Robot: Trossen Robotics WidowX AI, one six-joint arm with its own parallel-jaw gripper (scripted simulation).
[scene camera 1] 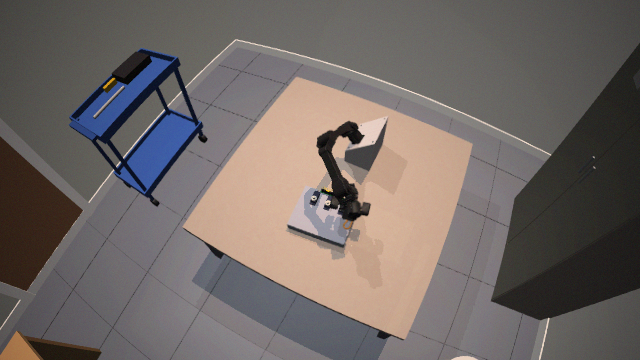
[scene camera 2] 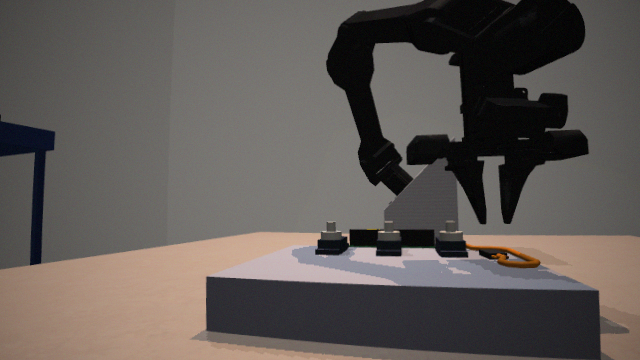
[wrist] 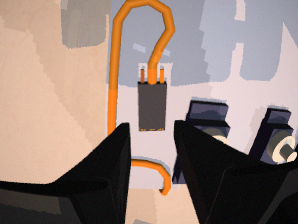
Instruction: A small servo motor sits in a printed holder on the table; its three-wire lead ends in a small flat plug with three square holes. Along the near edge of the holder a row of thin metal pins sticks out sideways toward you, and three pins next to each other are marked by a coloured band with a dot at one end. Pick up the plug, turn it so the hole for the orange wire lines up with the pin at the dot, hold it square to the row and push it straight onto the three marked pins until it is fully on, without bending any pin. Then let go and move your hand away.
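On a grey holder block, [scene camera 1: 314, 221] and [scene camera 2: 355, 267] are the same spot.
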